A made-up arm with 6 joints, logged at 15 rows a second.
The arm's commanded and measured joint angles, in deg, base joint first. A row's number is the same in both.
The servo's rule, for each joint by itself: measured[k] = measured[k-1] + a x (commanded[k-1-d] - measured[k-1]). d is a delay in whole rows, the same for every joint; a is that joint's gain. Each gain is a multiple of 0.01, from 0.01 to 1. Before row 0 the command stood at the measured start. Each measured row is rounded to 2 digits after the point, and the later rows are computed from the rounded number. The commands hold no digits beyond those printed.
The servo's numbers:
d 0
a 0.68 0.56 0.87 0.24 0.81 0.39
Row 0, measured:
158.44 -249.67 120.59 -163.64 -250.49 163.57
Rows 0 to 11, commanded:
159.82 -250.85 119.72 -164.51 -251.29 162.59
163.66 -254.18 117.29 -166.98 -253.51 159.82
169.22 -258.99 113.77 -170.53 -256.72 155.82
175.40 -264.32 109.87 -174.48 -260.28 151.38
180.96 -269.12 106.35 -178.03 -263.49 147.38
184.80 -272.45 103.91 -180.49 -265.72 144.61
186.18 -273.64 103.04 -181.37 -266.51 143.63
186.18 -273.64 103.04 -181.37 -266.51 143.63
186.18 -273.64 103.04 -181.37 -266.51 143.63
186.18 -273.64 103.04 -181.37 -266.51 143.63
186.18 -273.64 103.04 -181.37 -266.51 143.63
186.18 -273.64 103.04 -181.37 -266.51 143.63
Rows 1 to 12, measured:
159.38 -250.33 119.83 -163.85 -251.14 163.19
162.29 -252.49 117.62 -164.60 -253.06 161.88
167.00 -256.13 114.27 -166.02 -256.02 159.52
172.71 -260.72 110.44 -168.05 -259.47 156.35
178.32 -265.42 106.88 -170.45 -262.73 152.85
182.73 -269.36 104.30 -172.86 -265.15 149.64
185.08 -271.76 103.20 -174.90 -266.25 147.30
185.83 -272.81 103.06 -176.45 -266.46 145.87
186.07 -273.27 103.04 -177.63 -266.50 145.00
186.14 -273.48 103.04 -178.53 -266.51 144.47
186.17 -273.57 103.04 -179.21 -266.51 144.14
186.18 -273.61 103.04 -179.73 -266.51 143.94

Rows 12 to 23, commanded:
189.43 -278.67 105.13 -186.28 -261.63 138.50
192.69 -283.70 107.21 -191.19 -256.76 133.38
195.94 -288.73 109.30 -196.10 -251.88 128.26
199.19 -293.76 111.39 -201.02 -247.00 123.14
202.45 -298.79 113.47 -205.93 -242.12 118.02
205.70 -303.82 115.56 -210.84 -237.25 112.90
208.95 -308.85 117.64 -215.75 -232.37 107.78
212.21 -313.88 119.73 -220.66 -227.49 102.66
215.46 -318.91 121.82 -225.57 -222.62 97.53
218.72 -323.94 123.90 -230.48 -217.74 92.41
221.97 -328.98 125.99 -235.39 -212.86 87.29
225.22 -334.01 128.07 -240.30 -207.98 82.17
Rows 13 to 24, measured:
188.39 -276.44 104.86 -181.30 -262.56 141.82
191.31 -280.51 106.90 -183.67 -257.86 138.53
194.46 -285.11 108.99 -186.65 -253.02 134.52
197.68 -289.95 111.08 -190.10 -248.14 130.08
200.92 -294.90 113.16 -193.90 -243.26 125.38
204.17 -299.90 115.25 -197.97 -238.39 120.51
207.42 -304.91 117.33 -202.24 -233.51 115.55
210.68 -309.93 119.42 -206.66 -228.63 110.52
213.93 -314.96 121.51 -211.20 -223.76 105.45
217.19 -319.99 123.59 -215.83 -218.88 100.36
220.44 -325.02 125.68 -220.52 -214.00 95.26
223.69 -330.05 127.76 -225.27 -209.12 90.15

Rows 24 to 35, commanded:
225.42 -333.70 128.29 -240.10 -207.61 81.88
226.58 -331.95 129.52 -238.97 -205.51 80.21
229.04 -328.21 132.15 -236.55 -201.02 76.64
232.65 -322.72 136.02 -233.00 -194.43 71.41
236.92 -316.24 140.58 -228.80 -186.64 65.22
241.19 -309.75 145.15 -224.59 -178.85 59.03
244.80 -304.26 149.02 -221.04 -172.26 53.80
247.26 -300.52 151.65 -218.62 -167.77 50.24
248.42 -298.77 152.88 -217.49 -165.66 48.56
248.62 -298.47 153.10 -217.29 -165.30 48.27
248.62 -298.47 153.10 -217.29 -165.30 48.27
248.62 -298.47 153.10 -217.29 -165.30 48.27
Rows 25 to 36, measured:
224.87 -332.09 128.22 -228.83 -207.90 86.92
226.03 -332.01 129.35 -231.26 -205.96 84.30
228.08 -329.88 131.79 -232.53 -201.96 81.31
231.19 -325.87 135.47 -232.64 -195.86 77.45
235.09 -320.48 139.92 -231.72 -188.39 72.68
239.24 -314.47 144.47 -230.01 -180.66 67.36
243.02 -308.75 148.43 -227.86 -173.86 62.07
245.90 -304.14 151.23 -225.64 -168.93 57.46
247.61 -301.13 152.67 -223.68 -166.28 53.99
248.30 -299.64 153.04 -222.15 -165.49 51.76
248.52 -298.98 153.09 -220.98 -165.34 50.40
248.59 -298.69 153.10 -220.09 -165.31 49.57

